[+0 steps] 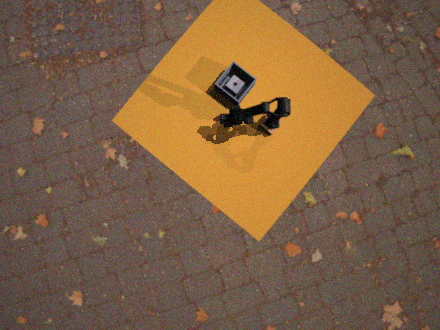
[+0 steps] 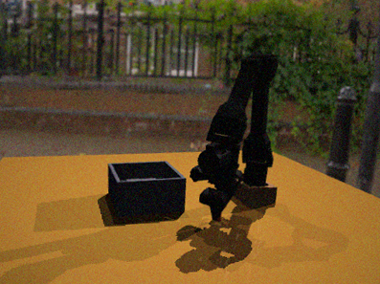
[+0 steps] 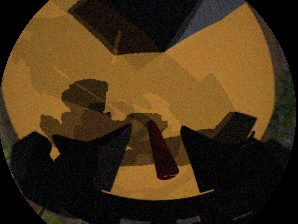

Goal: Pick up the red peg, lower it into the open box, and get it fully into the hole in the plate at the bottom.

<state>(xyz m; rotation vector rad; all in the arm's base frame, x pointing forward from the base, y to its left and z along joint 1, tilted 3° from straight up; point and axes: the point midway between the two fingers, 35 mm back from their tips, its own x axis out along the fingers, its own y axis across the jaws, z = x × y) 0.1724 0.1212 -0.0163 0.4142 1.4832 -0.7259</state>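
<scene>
My gripper tip is 2 cm below the red peg. The rest, counted from my gripper tip: grey plate (17 cm to the right, 17 cm ahead, 3 cm above); then dark box (17 cm to the right, 17 cm ahead, 1 cm above).
</scene>
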